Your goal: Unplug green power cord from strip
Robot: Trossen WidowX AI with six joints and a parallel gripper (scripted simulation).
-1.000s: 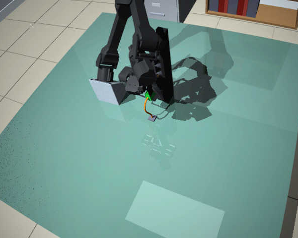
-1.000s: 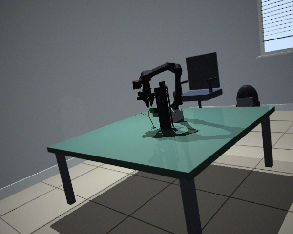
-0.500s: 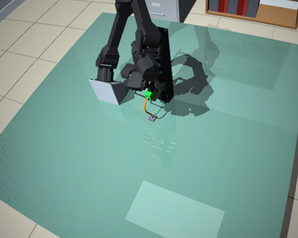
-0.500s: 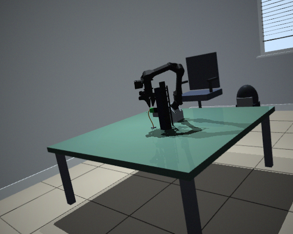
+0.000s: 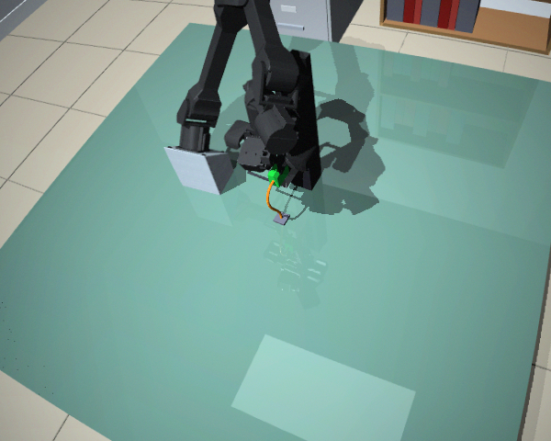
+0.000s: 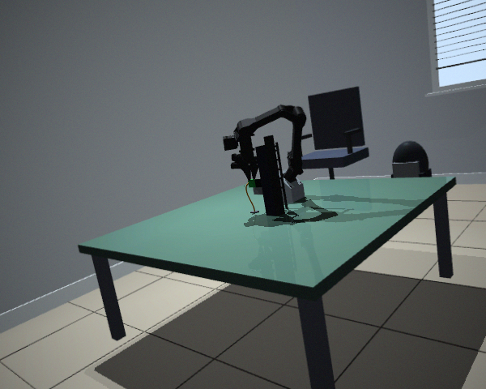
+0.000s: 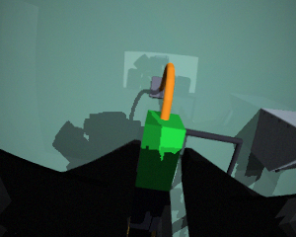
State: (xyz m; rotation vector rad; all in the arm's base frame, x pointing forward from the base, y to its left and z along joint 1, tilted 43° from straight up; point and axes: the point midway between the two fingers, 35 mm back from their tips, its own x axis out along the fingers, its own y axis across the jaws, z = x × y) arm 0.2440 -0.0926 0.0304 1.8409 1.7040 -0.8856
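The green plug lies 3 cm to the left of my gripper tip and 1 cm below it.
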